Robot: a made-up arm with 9 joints.
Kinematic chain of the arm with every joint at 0, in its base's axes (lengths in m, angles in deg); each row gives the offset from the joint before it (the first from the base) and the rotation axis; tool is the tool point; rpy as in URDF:
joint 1: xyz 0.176 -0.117 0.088 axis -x
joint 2: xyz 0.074 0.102 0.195 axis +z
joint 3: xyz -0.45 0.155 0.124 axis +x
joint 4: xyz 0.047 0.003 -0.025 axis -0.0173 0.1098 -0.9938
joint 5: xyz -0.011 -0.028 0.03 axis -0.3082 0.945 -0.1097
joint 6: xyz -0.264 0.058 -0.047 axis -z
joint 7: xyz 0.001 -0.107 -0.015 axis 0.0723 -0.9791 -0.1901
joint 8: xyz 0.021 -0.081 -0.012 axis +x
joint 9: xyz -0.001 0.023 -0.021 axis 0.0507 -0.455 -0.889
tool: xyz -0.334 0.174 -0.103 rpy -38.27 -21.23 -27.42
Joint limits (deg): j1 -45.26..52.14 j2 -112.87..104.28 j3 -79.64..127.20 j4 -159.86..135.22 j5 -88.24..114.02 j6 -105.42..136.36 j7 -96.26..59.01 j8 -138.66..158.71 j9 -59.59..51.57
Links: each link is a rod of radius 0.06 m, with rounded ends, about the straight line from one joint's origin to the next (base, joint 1, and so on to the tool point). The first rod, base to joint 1, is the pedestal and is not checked.
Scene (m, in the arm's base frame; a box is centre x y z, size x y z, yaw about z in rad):
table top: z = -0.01
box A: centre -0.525 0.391 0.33 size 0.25 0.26 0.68 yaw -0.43
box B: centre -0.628 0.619 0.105 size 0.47 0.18 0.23 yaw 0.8
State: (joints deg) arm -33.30 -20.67 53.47 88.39 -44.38 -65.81 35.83 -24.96 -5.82
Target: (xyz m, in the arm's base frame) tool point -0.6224 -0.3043 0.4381
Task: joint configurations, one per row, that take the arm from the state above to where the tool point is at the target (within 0.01 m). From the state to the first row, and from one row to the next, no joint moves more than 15 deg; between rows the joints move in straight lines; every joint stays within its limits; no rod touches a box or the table.
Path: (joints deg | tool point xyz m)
1: -36.29 -17.38 54.04 90.82 -43.55 -51.51 35.62 -27.34 -5.72 | -0.0431 0.5111 0.6043
2: -39.28 -14.08 54.61 93.24 -42.71 -37.21 35.41 -29.72 -5.62 | -0.0630 0.4821 0.6650
3: -42.27 -10.79 55.18 95.67 -41.88 -22.91 35.20 -32.11 -5.52 | -0.0778 0.4441 0.7199
4: -45.26 -7.49 55.75 98.10 -41.05 -8.60 34.99 -34.49 -5.41 | -0.0880 0.3987 0.7667
5: -45.26 -0.41 58.02 97.35 -37.90 -21.18 29.89 -32.66 -10.45 | -0.2475 0.3199 0.8153
6: -45.26 6.67 60.30 96.60 -34.75 -33.76 24.80 -30.83 -15.49 | -0.4136 0.1942 0.8064
7: -45.26 13.75 62.57 95.85 -31.60 -46.34 19.70 -29.00 -20.53 | -0.5502 0.0326 0.7324
8: -45.26 20.83 64.85 95.10 -28.45 -58.92 14.61 -27.17 -25.56 | -0.6258 -0.1428 0.6020
9: -45.26 27.91 67.12 94.35 -25.30 -71.50 9.51 -25.34 -30.60 | -0.6224 -0.3043 0.4382

